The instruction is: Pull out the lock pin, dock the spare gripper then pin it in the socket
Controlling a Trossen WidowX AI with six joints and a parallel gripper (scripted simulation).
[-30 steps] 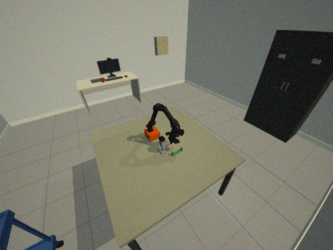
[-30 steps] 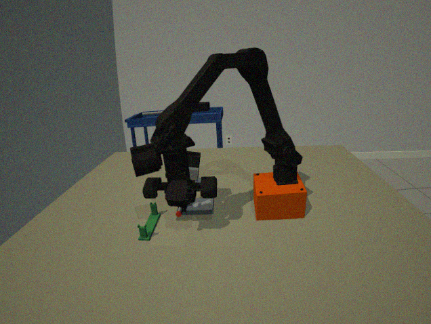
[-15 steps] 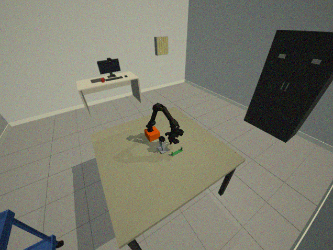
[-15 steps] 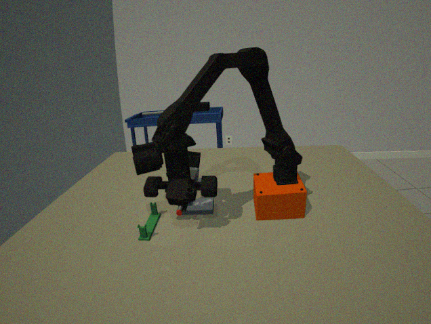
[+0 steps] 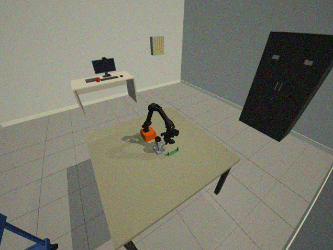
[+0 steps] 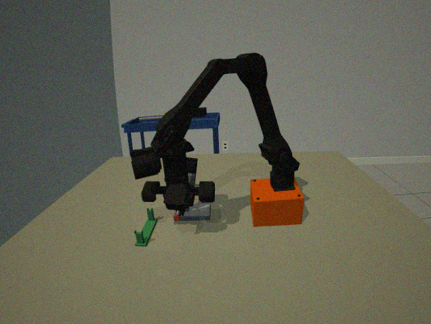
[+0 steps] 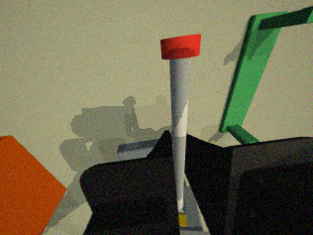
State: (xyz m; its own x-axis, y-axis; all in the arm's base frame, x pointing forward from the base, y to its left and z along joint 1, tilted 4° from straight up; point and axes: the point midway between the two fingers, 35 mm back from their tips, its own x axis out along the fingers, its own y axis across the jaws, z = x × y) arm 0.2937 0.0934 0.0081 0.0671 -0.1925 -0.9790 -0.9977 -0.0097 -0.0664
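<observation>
Now: the socket 90 mm to the right of my gripper tip and 10 mm behind it. The rest, counted from my gripper tip: spare gripper (90 mm to the right, 80 mm above, 10 mm behind); then green cradle (100 mm ahead, 20 mm to the left, 20 mm below).
</observation>
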